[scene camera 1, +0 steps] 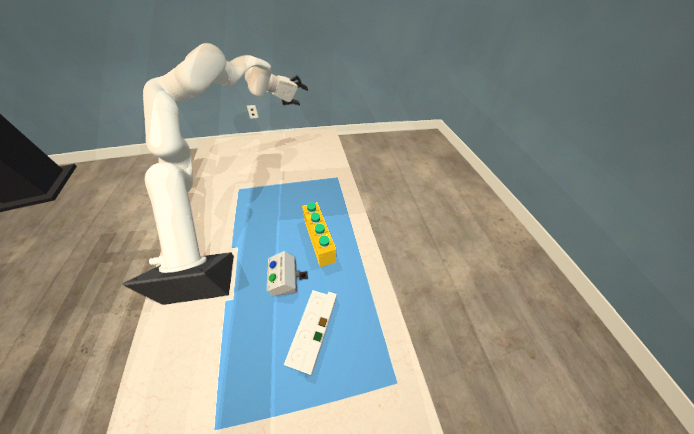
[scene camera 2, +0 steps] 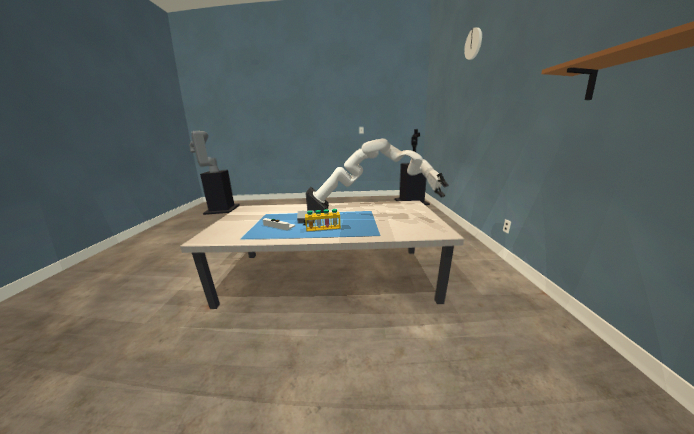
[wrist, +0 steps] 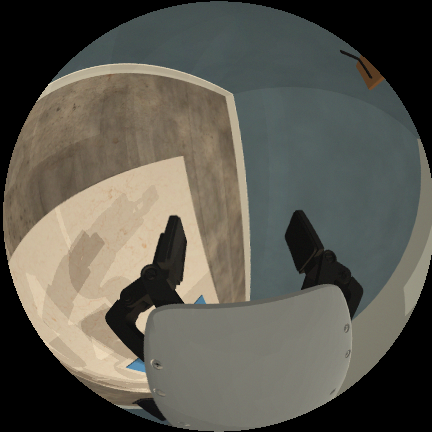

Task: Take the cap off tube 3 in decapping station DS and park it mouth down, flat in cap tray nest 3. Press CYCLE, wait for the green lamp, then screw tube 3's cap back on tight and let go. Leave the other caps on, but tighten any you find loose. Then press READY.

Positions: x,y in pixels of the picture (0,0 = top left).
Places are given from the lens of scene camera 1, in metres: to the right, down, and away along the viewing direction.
grey lamp box (scene camera 1: pixel 282 275): -0.20, 0.18, 0.66
blue mat (scene camera 1: pixel 258 330): -0.27, 0.34, 0.63
